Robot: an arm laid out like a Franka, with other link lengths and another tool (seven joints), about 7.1 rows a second.
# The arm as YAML. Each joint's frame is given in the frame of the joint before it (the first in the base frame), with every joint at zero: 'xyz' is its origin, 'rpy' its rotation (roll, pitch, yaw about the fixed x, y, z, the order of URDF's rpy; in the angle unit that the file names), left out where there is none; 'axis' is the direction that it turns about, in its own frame. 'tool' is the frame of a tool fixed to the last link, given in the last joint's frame.
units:
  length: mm
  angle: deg
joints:
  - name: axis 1
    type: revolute
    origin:
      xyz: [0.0, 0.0, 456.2]
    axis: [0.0, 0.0, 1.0]
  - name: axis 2
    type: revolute
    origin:
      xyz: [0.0, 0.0, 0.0]
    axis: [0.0, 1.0, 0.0]
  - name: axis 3
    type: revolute
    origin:
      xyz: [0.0, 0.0, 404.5]
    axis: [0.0, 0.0, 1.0]
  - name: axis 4
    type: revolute
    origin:
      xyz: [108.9, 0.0, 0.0]
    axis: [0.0, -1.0, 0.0]
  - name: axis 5
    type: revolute
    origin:
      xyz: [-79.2, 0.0, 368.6]
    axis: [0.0, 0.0, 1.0]
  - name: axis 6
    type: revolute
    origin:
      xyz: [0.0, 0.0, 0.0]
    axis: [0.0, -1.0, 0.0]
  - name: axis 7
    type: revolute
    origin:
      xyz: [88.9, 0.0, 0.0]
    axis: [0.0, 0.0, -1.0]
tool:
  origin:
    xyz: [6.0, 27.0, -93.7]
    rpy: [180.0, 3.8, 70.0]
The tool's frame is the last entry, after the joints.
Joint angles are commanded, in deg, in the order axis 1, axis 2, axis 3, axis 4, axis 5, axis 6, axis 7. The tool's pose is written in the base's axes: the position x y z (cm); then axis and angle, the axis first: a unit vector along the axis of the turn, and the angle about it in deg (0 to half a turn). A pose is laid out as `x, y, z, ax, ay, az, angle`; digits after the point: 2 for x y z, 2 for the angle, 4 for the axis.
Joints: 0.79, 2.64, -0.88, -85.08, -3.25, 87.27, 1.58
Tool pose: 58.76, 2.06, 85.32, 0.8273, 0.5598, -0.0469, 175.41
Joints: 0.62, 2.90, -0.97, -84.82, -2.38, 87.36, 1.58
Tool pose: 58.96, 1.95, 85.31, 0.8285, 0.5583, -0.0421, 176.08
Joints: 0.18, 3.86, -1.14, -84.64, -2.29, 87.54, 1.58
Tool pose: 59.67, 1.35, 84.50, 0.8311, 0.5541, -0.0462, 176.49
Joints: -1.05, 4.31, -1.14, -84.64, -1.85, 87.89, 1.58
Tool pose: 60.05, 0.13, 84.10, 0.8369, 0.5455, -0.0451, 176.96
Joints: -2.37, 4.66, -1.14, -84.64, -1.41, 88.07, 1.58
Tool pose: 60.30, -1.19, 83.78, 0.8430, 0.5360, -0.0444, 177.47
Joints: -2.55, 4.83, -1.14, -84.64, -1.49, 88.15, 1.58
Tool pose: 60.42, -1.39, 83.61, 0.8438, 0.5347, -0.0455, 177.46
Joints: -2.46, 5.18, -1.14, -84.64, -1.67, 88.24, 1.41
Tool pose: 60.66, -1.34, 83.25, 0.8424, 0.5366, -0.0482, 177.46
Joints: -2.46, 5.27, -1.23, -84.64, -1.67, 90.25, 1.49
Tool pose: 61.06, -1.44, 83.49, 0.8438, 0.5355, -0.0348, 176.32
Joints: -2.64, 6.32, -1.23, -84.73, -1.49, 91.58, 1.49
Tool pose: 61.95, -1.64, 82.52, 0.8446, 0.5344, -0.0327, 176.34
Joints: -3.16, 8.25, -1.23, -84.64, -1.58, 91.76, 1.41
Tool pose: 63.17, -2.29, 80.51, 0.8458, 0.5315, -0.0451, 177.24
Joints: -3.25, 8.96, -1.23, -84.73, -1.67, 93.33, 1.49
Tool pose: 63.85, -2.44, 79.90, 0.8467, 0.5305, -0.0403, 176.70
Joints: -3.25, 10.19, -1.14, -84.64, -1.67, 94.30, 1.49
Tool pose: 64.74, -2.39, 78.75, 0.8461, 0.5314, -0.0415, 176.79
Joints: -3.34, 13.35, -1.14, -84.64, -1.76, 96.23, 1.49
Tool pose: 66.79, -2.62, 75.44, 0.8455, 0.5315, -0.0508, 177.41
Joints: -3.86, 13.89, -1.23, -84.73, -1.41, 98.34, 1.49
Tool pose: 67.39, -3.31, 75.09, 0.8490, 0.5269, -0.0389, 176.81
